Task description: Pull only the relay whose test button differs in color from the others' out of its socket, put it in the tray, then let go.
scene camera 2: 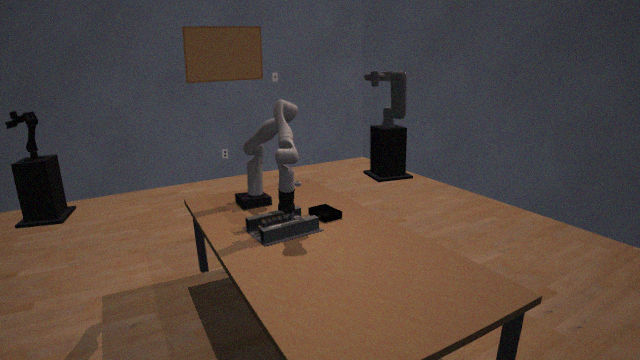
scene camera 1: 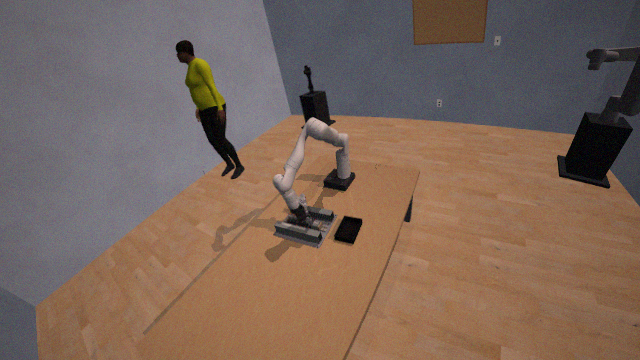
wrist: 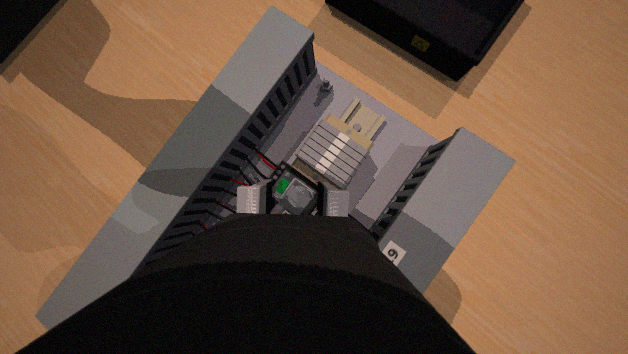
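Where they show: gripper, fingertip midpoint: (scene camera 2: 288,218) (scene camera 1: 310,221) (wrist: 296,194); arm's base, origin of the base link: (scene camera 2: 255,193) (scene camera 1: 343,175).
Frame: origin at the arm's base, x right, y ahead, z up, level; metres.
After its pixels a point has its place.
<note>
A relay with a clear housing and a green test button (wrist: 282,185) @(z 0.023, x -0.105, y 0.464 m) stands in the socket row on the panel. My gripper (wrist: 296,194) @(z -0.001, x -0.106, y 0.472 m) (scene camera 1: 303,221) @(z -0.001, x -0.106, y 0.472 m) (scene camera 2: 286,214) @(z -0.001, x -0.106, y 0.472 m) is shut on this relay, with one finger on each side of it. In the wrist view an orange bit of a neighbouring relay (wrist: 276,214) shows just behind it; the rest of the row is hidden by the gripper body. The relay appears to be still at socket level. The black tray (scene camera 1: 346,239) @(z -0.023, x -0.361, y 0.452 m) (scene camera 2: 320,216) @(z -0.025, x -0.281, y 0.437 m) (wrist: 385,31) @(z -0.038, x -0.269, y 0.393 m) lies beside the panel, apart from the gripper.
Two grey slotted wire ducts (wrist: 240,65) @(z 0.016, x -0.133, y 0.367 m) (wrist: 465,175) @(z 0.016, x -0.209, y 0.534 m) flank the relay row, with red and black wires at one. Grey terminal blocks (wrist: 334,154) @(z -0.001, x -0.149, y 0.465 m) stand on the rail beside the held relay. A person in a yellow top (scene camera 1: 202,85) is beyond the table. Other arms stand on black pedestals (scene camera 2: 388,152) (scene camera 1: 315,107).
</note>
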